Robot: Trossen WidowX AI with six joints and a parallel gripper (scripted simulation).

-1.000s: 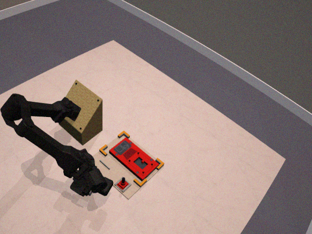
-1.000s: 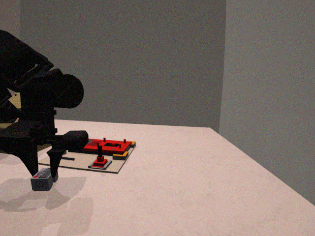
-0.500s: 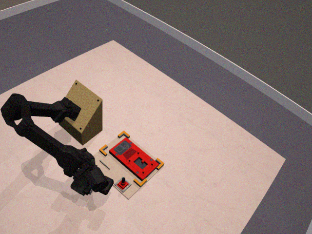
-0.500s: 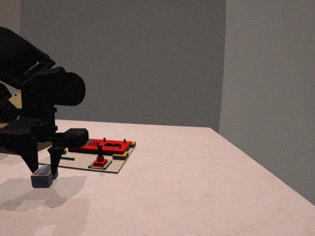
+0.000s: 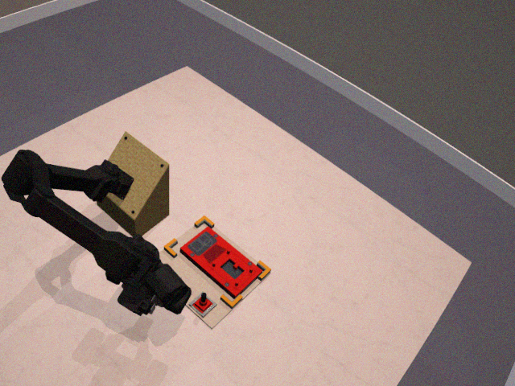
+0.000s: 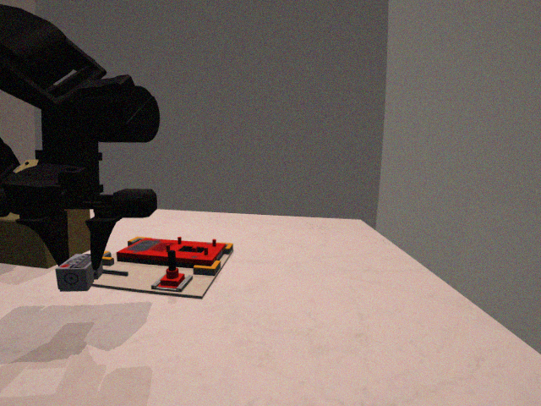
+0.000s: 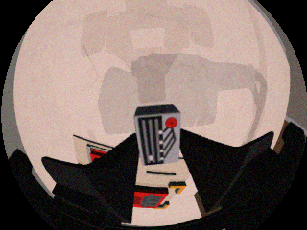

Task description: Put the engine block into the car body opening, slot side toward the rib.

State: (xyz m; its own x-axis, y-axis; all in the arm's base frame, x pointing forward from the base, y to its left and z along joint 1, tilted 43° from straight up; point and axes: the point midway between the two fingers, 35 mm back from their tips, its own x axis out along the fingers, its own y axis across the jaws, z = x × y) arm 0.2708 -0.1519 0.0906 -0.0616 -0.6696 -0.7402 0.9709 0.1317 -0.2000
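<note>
Right now the black peg is 100 mm to the left of my gripper tip, 80 mm ahead of it and 30 mm below it. The rest, counted from my gripper tip: grey engine block (10 mm below).
</note>
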